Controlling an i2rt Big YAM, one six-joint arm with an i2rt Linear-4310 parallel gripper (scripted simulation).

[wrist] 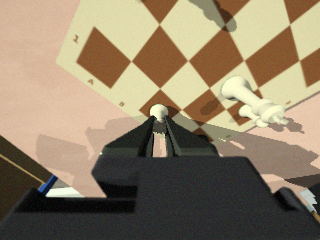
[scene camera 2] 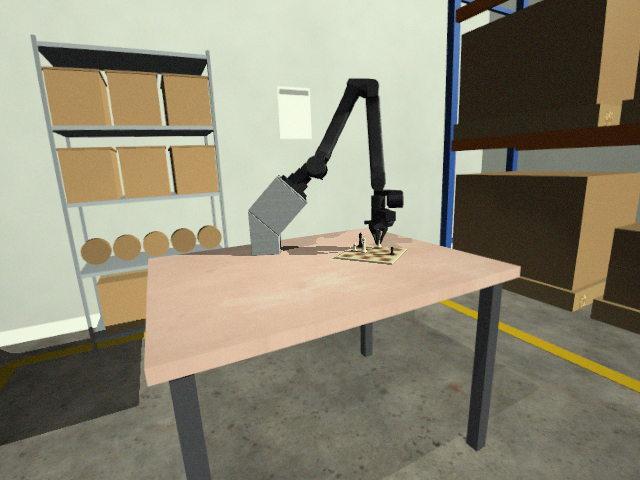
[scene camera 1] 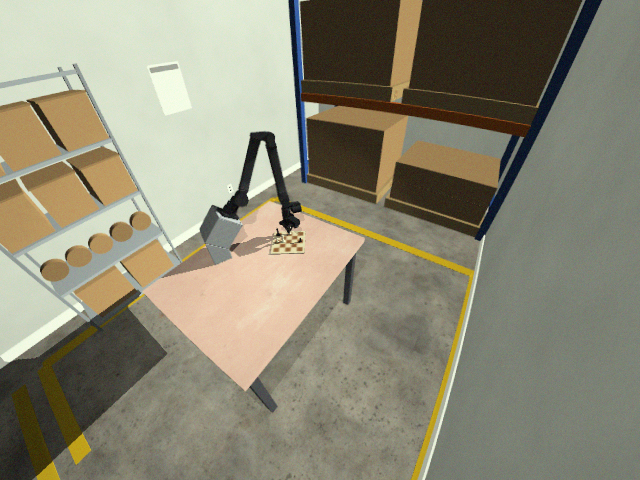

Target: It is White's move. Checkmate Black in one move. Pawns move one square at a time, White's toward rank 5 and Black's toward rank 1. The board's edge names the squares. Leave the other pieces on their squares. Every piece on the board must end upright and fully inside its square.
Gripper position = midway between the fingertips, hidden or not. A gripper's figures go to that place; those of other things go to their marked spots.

My gripper (wrist: 159, 120): 0.13 m from the lens. A small chessboard (wrist: 134, 61): 0.12 m from the lens. A tall white piece (wrist: 235, 87): 0.14 m from the lens.
